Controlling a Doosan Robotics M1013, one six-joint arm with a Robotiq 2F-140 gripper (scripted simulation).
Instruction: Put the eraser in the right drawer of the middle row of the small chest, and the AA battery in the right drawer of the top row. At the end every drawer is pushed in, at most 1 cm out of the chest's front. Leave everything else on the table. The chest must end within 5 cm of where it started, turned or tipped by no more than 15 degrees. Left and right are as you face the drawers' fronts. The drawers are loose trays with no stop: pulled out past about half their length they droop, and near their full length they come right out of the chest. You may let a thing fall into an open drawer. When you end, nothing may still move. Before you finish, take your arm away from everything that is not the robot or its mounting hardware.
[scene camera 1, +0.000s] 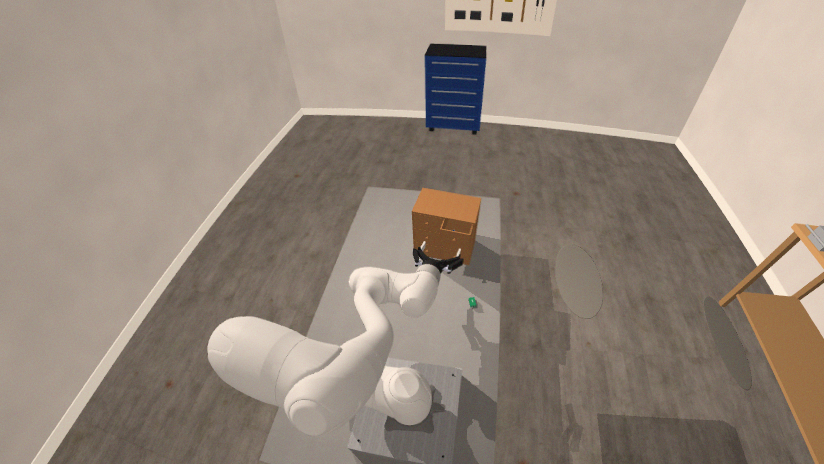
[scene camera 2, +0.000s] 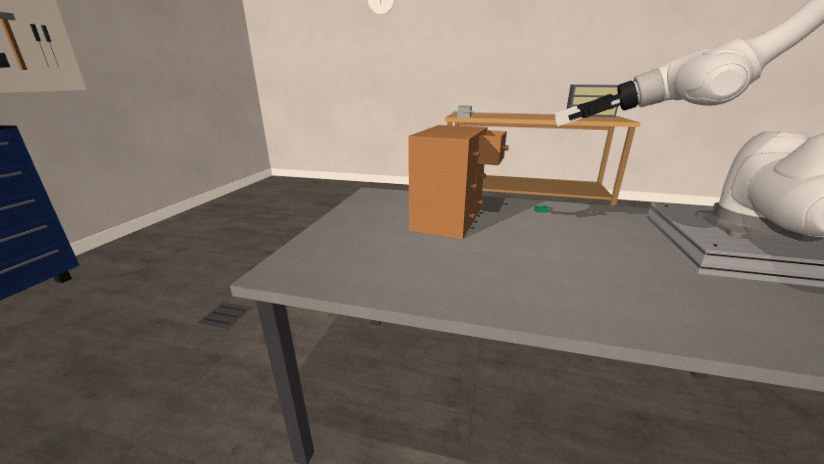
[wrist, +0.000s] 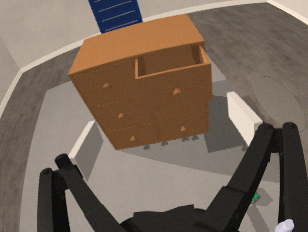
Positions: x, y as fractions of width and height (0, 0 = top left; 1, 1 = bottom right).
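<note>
My gripper (scene camera 2: 0.68, 0.26) is visible to me, and in the wrist view I see my gripper (wrist: 0.53, 0.51) as well. There is a drawer (scene camera 2: 0.60, 0.32). I also see a drawer (wrist: 0.57, 0.55), a drawer (wrist: 0.47, 0.58) and a drawer (wrist: 0.39, 0.33).
</note>
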